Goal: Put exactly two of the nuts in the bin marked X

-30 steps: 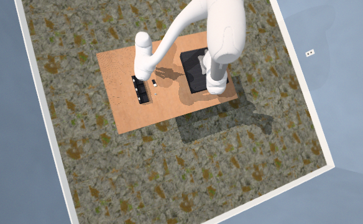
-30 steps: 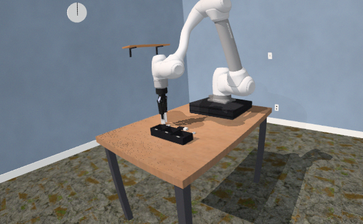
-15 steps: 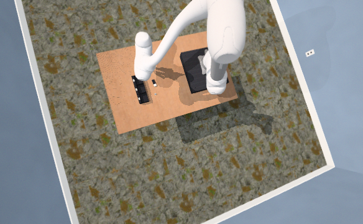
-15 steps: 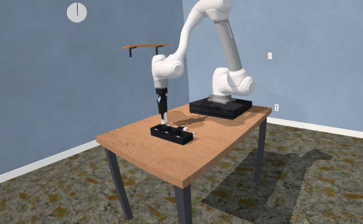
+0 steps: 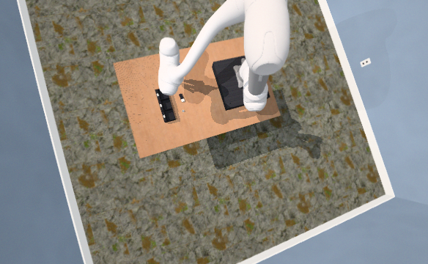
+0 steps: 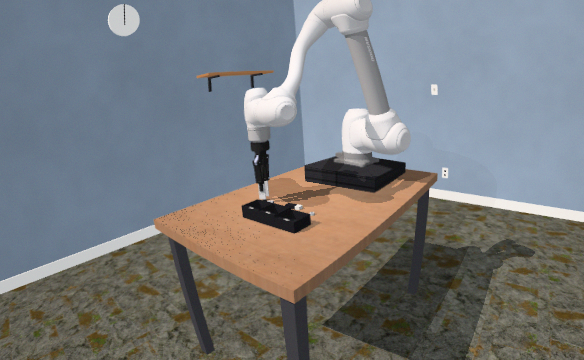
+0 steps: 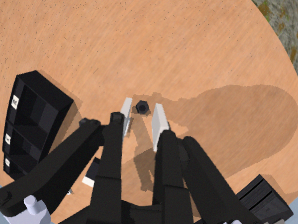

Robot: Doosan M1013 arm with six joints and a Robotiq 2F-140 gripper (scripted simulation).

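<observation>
Now: the white piece 40 mm to the left of my hand and 40 mm below it. The rest, counted from my hand: pale nut (260 mm to the left, 50 mm below, 10 mm ahead); then black bin row (180 mm to the left, 120 mm ahead, 30 mm below).
</observation>
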